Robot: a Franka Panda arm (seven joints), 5 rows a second.
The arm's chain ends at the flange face. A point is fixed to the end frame.
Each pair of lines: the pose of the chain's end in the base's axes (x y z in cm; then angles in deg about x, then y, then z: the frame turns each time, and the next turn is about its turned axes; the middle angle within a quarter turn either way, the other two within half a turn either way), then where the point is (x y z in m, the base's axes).
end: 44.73 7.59 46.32 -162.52 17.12 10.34
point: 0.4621 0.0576 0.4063
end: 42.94 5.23 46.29 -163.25 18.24 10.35
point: 0.4452 0.0332 0.4065
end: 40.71 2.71 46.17 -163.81 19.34 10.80
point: 0.4235 0.0074 0.4057
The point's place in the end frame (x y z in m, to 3 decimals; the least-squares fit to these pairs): 0.006 0.034 0.051
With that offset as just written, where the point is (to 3 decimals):
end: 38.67 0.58 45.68 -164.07 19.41 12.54
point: 0.402 -0.014 0.401
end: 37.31 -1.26 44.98 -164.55 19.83 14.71
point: 0.388 -0.033 0.393
